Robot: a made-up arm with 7 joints.
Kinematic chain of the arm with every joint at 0, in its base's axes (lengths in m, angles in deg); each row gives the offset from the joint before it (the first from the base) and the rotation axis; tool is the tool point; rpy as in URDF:
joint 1: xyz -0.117 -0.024 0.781 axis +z
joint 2: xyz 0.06 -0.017 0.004 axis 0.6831 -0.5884 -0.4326
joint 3: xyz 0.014 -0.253 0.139 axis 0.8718 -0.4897 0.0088
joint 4: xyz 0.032 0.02 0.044 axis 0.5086 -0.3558 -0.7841
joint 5: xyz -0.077 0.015 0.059 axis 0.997 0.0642 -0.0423
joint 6: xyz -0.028 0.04 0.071 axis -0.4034 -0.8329 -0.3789
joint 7: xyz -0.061 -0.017 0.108 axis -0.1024 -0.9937 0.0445
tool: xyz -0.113 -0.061 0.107 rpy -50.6 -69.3 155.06
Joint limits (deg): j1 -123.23..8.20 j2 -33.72..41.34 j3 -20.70..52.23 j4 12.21..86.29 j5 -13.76..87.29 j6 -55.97..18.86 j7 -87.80..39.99
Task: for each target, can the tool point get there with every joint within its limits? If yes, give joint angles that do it. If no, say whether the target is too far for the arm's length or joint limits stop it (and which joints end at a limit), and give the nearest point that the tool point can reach.
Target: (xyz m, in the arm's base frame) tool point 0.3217 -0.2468 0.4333
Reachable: no: joint limits stop it (at a limit: joint 1, joint 2, joint 3, joint 5, joint 6) | nearest point 0.0049 -0.3194 0.5747 | short by 0.354 m
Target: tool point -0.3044 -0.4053 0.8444
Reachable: yes | joints -4.48 -7.96 42.29 45.46 41.90 -49.18 29.66
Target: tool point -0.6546 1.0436 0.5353
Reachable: no: too far | nearest point -0.4109 0.5596 0.6731 | short by 0.559 m
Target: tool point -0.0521 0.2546 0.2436
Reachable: no: joint limits stop it (at a limit: joint 1, joint 2, joint 3, joint 5, joint 6) | nearest point -0.1501 0.2665 0.4545 | short by 0.233 m
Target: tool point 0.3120 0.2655 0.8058
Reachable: no: joint limits stop it (at a limit: joint 1, joint 2, joint 4, joint 6) | nearest point 0.0766 0.2333 0.8283 | short by 0.239 m
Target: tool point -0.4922 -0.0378 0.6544
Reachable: yes | joints -37.89 27.73 36.17 68.40 49.18 6.38 -75.14
